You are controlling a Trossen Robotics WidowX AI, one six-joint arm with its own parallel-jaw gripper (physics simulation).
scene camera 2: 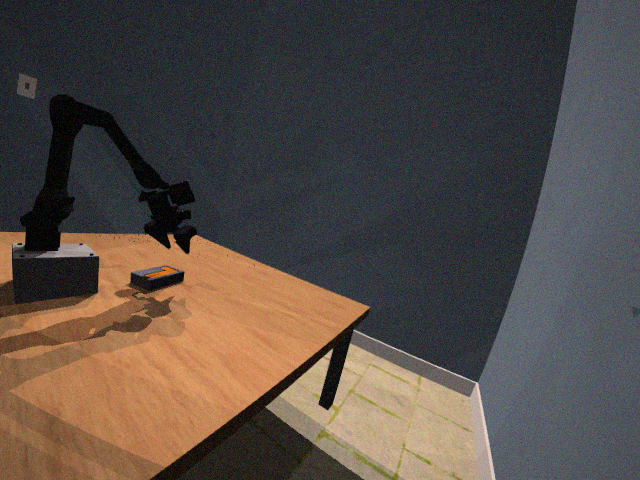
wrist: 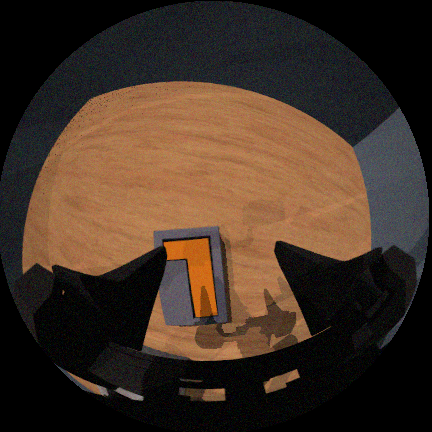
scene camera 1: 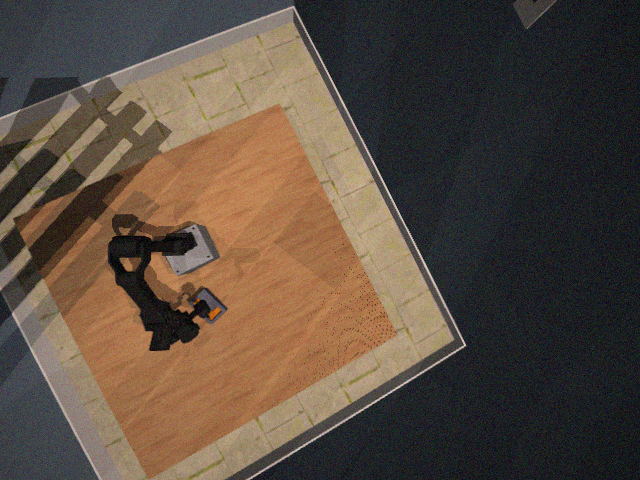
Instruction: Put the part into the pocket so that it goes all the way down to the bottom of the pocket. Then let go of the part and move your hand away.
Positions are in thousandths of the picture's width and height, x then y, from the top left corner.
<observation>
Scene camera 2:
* my gripper: 279, 522
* pocket block: 216, 580
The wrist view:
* my gripper: 513, 578
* orange part: 455, 582
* pocket block: 406, 682
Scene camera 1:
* my gripper: 313, 676
</observation>
